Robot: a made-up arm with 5 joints.
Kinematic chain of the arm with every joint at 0, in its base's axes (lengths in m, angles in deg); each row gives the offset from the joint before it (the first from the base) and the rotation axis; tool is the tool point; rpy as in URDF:
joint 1: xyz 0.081 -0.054 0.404 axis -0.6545 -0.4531 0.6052
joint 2: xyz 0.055 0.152 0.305 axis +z
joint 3: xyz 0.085 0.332 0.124 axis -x
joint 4: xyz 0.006 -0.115 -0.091 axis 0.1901 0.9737 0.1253
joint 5: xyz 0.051 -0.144 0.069 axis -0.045 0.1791 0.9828
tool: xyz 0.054 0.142 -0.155 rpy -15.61 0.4 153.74
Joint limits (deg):
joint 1: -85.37..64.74
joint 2: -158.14..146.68
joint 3: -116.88..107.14
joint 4: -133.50..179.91
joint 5: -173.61..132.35
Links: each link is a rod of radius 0.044 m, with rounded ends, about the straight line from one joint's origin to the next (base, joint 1, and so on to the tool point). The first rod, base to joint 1, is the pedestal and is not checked.
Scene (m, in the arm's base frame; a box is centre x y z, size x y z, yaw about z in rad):
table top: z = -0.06
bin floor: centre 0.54 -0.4 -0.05 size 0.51 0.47 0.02 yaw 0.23
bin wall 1: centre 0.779 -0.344 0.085 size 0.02 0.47 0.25 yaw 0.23
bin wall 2: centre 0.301 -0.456 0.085 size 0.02 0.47 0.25 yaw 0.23
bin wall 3: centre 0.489 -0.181 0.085 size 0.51 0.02 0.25 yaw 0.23
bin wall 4: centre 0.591 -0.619 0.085 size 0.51 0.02 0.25 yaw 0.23
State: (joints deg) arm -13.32 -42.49 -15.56 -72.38 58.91
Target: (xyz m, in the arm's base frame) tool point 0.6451 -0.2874 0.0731
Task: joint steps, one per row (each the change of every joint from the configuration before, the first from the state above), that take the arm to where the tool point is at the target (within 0.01 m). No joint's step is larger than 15 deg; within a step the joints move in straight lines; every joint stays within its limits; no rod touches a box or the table.
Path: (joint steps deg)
1: -3.22 -8.63 -12.79 -2.43 5.50
2: -3.23 -8.63 -12.80 -2.43 5.49
3: -3.22 -8.63 -12.79 -2.42 5.50
4: -3.22 -8.63 -12.80 -2.43 5.50
5: -3.23 -8.63 -12.79 -2.43 5.49
6: -3.22 -8.63 -12.80 -2.43 5.50
7: -13.18 6.35 -1.73 1.21 7.54
8: -13.17 6.35 -1.73 1.21 7.55
9: -13.18 6.34 -1.74 1.21 7.55
10: -13.18 6.35 -1.73 1.21 7.54

